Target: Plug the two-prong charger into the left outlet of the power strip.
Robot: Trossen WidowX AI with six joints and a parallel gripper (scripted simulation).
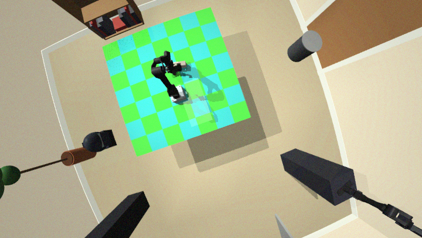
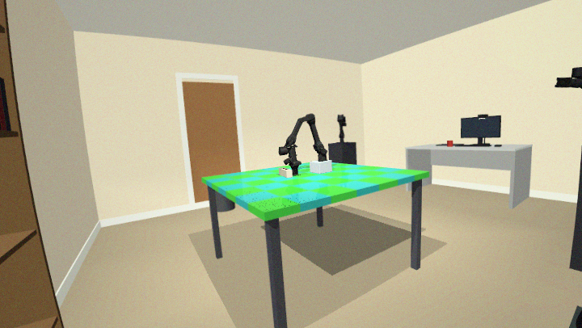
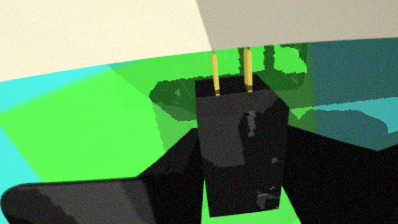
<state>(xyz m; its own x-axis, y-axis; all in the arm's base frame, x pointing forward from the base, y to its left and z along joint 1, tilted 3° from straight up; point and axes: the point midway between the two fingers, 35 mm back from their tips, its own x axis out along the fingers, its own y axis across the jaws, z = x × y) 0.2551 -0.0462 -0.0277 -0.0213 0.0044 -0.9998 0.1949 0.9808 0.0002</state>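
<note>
Now: the black two-prong charger 2 cm ahead of my gripper tip and 1 cm above it.
</note>
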